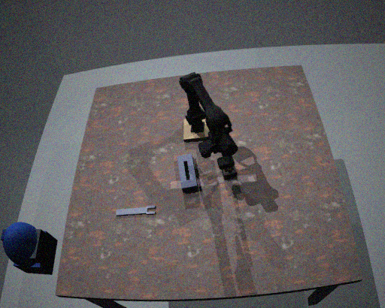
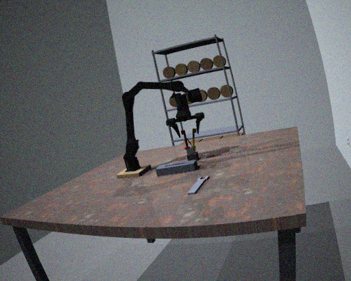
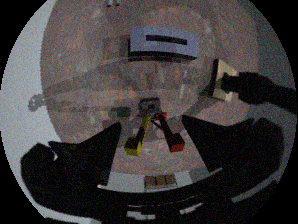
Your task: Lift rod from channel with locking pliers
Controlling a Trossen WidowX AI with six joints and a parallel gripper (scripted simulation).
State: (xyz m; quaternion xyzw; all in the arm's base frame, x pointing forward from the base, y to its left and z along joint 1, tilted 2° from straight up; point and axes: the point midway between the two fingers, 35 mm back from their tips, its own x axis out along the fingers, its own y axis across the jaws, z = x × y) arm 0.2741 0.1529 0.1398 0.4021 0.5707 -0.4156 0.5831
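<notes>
The small dark holster is 120 mm below my gripper tip, 20 mm to the left of it and 20 mm behind it. From my gripper tip the other things lie so: flat grey forked bar (360 mm to the right, 190 mm ahead, 130 mm below); then grey channel block (170 mm to the right, 110 mm below, 10 mm behind).
</notes>
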